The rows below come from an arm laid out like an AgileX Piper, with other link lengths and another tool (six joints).
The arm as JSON. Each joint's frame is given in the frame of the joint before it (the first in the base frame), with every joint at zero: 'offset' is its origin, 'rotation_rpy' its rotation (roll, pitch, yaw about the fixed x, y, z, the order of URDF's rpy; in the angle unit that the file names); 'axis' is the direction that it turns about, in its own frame. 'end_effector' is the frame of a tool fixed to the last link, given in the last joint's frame.
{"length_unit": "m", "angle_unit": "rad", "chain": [
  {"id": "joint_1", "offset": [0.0, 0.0, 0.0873], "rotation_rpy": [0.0, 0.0, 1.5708], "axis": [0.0, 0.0, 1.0]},
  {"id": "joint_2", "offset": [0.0, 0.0, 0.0], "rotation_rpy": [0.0, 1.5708, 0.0], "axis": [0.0, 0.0, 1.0]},
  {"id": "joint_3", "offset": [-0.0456, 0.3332, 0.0], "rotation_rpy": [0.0, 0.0, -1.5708], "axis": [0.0, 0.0, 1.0]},
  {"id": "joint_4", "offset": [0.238, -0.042, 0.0], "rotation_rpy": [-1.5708, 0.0, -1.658], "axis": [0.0, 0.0, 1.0]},
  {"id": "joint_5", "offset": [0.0, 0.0, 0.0], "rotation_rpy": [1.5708, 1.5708, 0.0], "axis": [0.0, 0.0, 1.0]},
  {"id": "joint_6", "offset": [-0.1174, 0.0, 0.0], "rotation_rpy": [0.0, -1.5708, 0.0], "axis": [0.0, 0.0, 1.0]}
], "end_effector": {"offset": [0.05, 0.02, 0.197], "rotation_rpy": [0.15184, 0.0, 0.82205]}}
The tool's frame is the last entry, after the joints.
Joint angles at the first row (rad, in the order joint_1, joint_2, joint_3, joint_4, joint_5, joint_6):
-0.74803 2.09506 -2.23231 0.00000 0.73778 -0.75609
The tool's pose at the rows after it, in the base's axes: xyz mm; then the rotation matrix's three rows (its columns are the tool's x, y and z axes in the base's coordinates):
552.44 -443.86 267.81; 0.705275 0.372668 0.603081; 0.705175 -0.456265 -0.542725; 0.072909 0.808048 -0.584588
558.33 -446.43 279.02; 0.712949 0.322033 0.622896; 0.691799 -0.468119 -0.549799; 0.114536 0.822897 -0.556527
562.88 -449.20 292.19; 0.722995 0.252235 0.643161; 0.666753 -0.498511 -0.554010; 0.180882 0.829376 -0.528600
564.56 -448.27 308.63; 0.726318 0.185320 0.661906; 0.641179 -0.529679 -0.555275; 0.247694 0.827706 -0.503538
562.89 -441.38 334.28; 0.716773 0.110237 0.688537; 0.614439 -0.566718 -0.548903; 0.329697 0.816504 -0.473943
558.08 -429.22 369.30; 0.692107 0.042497 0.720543; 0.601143 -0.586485 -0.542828; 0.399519 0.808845 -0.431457
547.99 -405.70 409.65; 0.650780 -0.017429 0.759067; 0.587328 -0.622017 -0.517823; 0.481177 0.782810 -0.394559
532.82 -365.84 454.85; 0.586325 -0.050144 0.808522; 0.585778 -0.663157 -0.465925; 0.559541 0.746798 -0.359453
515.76 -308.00 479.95; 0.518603 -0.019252 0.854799; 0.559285 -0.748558 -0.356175; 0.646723 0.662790 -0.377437
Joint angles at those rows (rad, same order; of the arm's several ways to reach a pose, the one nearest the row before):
-0.74804 2.09315 -2.23234 0.00001 0.69949 -0.74005
-0.74618 2.09312 -2.23225 -0.00001 0.66603 -0.69512
-0.74619 2.09084 -2.23230 0.00001 0.63700 -0.62367
-0.74476 2.07845 -2.23227 0.00001 0.62278 -0.55187
-0.74476 2.04878 -2.23233 0.01828 0.62308 -0.48189
-0.74415 2.00396 -2.23233 0.04580 0.62523 -0.43497
-0.74415 1.93896 -2.23236 0.09931 0.65859 -0.39427
-0.74413 1.85220 -2.23235 0.18792 0.72289 -0.38008
-0.74415 1.76504 -2.23488 0.30449 0.86441 -0.35253

